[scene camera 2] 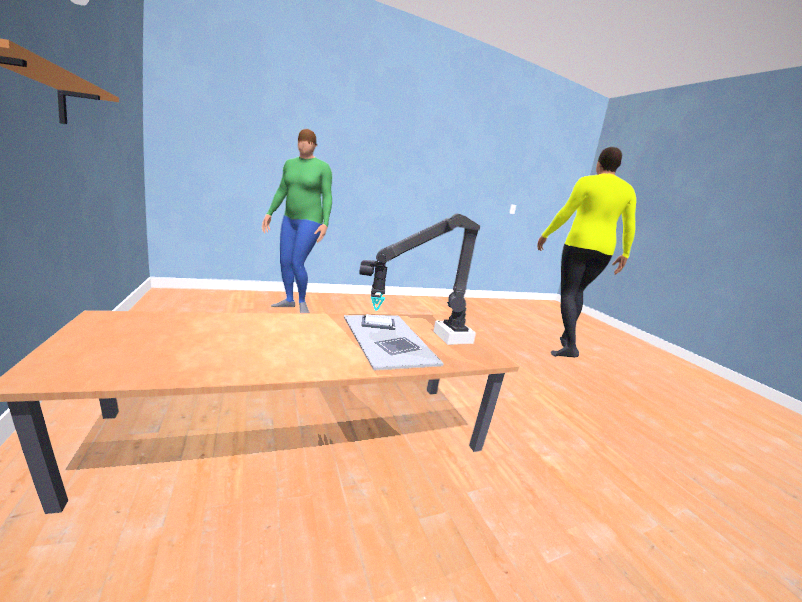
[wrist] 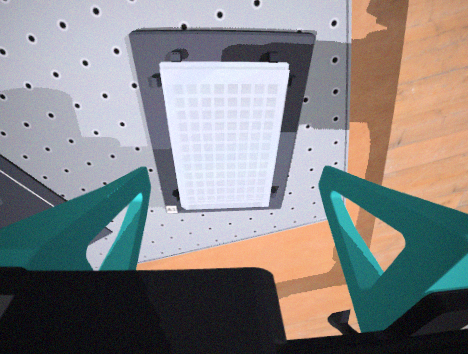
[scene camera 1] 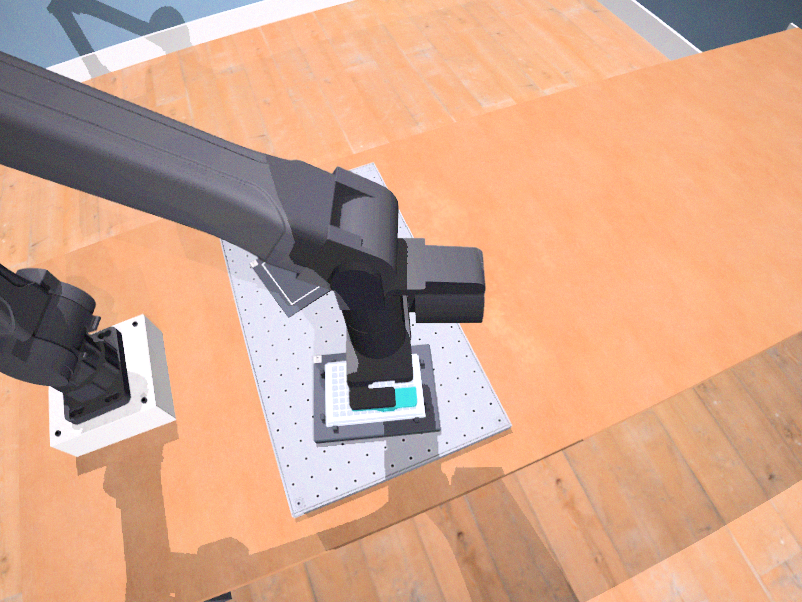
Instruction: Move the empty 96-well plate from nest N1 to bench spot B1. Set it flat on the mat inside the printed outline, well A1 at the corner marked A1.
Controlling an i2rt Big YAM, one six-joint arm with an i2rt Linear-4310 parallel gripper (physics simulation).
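Places are measured from the arm's base along level axes (x right, y ahead, z up), in metres.
Where they show: gripper, between the fingertips: [scene camera 2: 376,307] [wrist: 237,175] [scene camera 1: 385,371]; arm's base, origin of its link: [scene camera 2: 455,326] [scene camera 1: 97,376].
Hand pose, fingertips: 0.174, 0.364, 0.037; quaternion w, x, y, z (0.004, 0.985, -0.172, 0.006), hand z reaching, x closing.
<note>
Each offset is from my fingertips to the centre of the thing, as dx, dy, dz. "spot": to the spot under its first point. Level surfaces: height alone.
The white 96-well plate {-0.010, -0.019, -0.064} [scene camera 1: 338,392] [scene camera 2: 378,320] [wrist: 225,135] sits in the dark nest N1 {-0.010, -0.019, -0.072} [scene camera 1: 432,395] [wrist: 159,125]; its near-left corner in the wrist view is by the A1 label {spot: -0.086, -0.073, -0.071} [wrist: 171,209]. My gripper [scene camera 1: 387,408] [scene camera 2: 377,307] [wrist: 237,175] is open, pointing down above the plate, with clear height between them in scene camera 2. In the wrist view the teal fingertips stand wider than the plate, one on either side. The dark B1 mat {dz -0.081} [scene camera 1: 293,286] [scene camera 2: 398,345] [wrist: 19,197] has a white outline; the arm hides part of it in scene camera 1.
The perforated grey board [scene camera 1: 272,362] [scene camera 2: 369,349] [wrist: 60,135] bears the nest and the mat. The arm's white base block [scene camera 1: 158,372] [scene camera 2: 454,334] stands beside it on the wooden table {dz -0.096} [scene camera 2: 194,349]. Two people, in green [scene camera 2: 305,187] and yellow [scene camera 2: 599,210], stand beyond the table.
</note>
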